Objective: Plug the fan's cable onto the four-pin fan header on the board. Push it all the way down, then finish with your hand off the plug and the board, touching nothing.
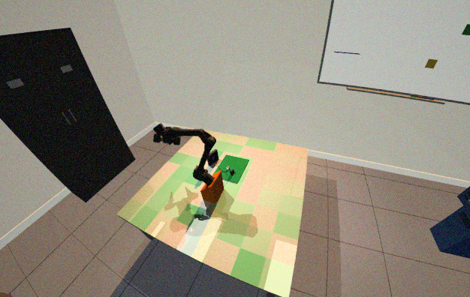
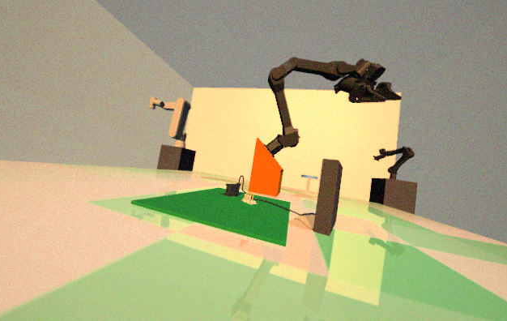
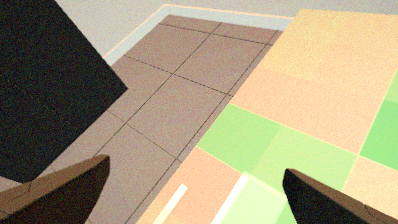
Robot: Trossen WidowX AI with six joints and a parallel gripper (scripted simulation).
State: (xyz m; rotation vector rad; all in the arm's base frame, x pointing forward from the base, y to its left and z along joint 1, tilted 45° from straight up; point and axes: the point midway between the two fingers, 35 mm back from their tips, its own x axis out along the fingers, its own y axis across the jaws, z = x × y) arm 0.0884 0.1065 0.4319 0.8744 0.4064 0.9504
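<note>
My gripper tip is 16 cm short of the fan plug, 45 cm to the left of it and 36 cm above it. Round my gripper tip: dark fan 24 cm ahead, 23 cm to the right, 33 cm below; then four-pin fan header 20 cm ahead, 39 cm to the right, 38 cm below; then board 22 cm ahead, 41 cm to the right, 40 cm below.
</note>
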